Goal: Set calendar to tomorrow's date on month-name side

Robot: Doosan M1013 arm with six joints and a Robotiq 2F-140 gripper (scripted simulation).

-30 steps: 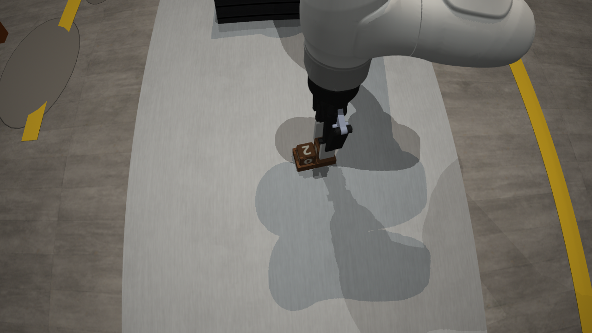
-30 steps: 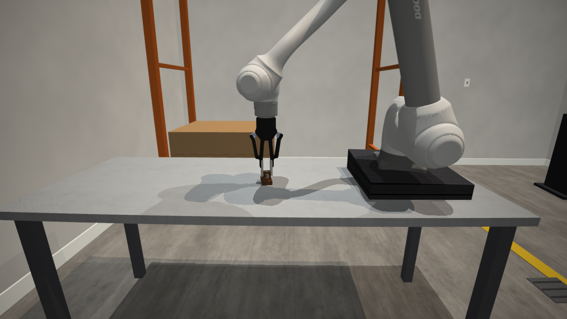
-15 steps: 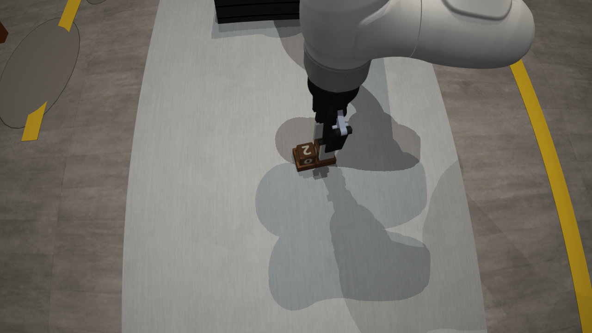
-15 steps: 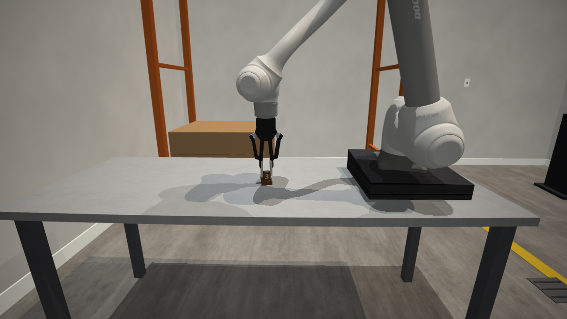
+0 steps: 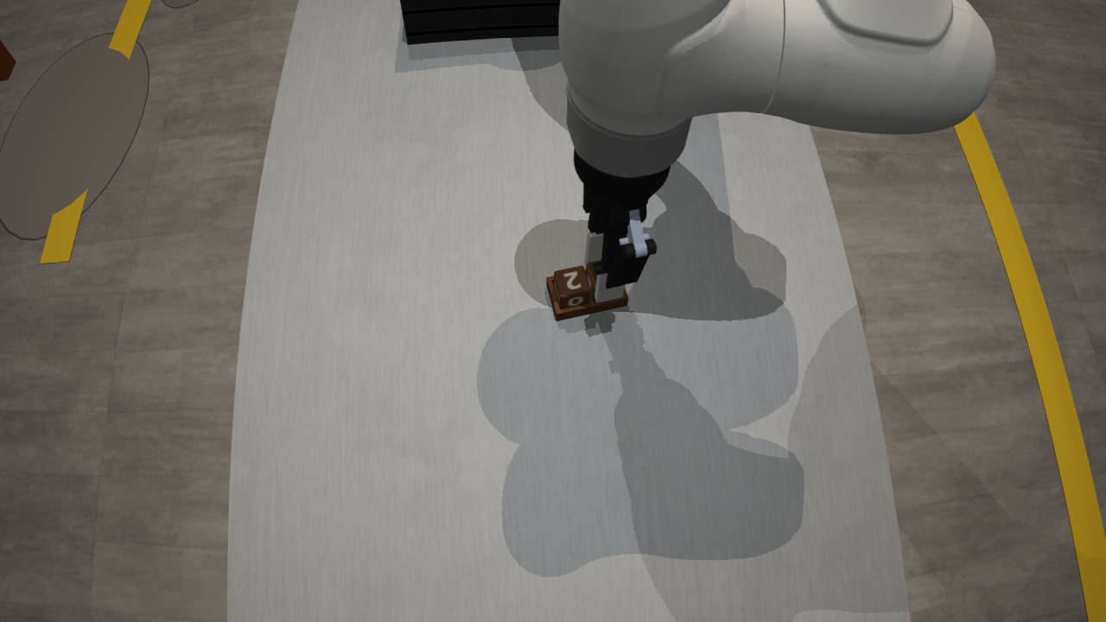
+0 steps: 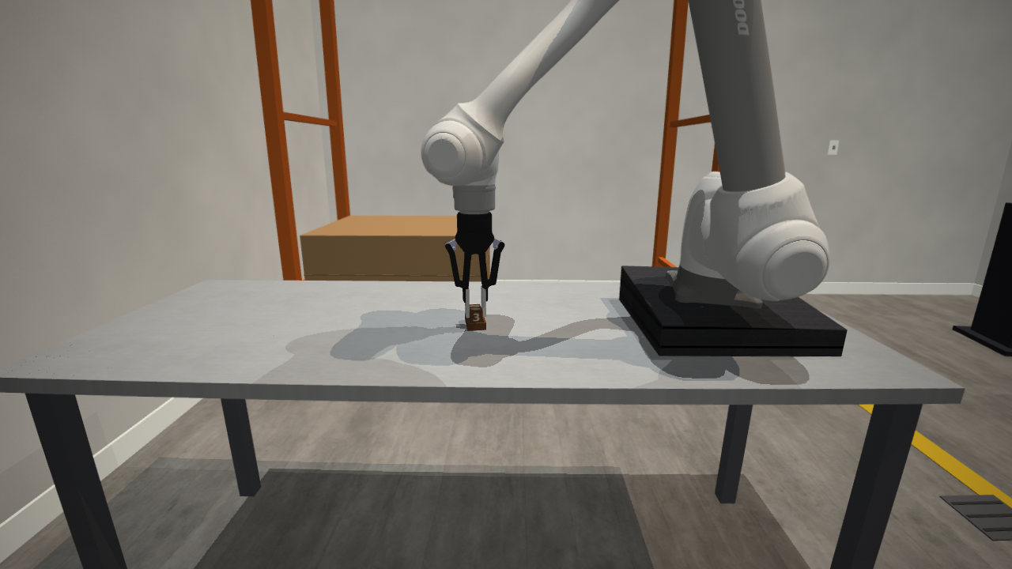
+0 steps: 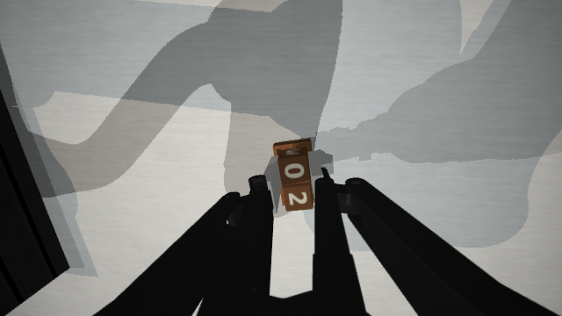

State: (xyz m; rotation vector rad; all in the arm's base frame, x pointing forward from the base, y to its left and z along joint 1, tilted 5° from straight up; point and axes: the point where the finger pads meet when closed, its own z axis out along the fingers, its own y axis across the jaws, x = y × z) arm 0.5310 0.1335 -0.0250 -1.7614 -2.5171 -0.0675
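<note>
The brown calendar tray is 2 cm to the right of my hand and 5 cm below it.
</note>
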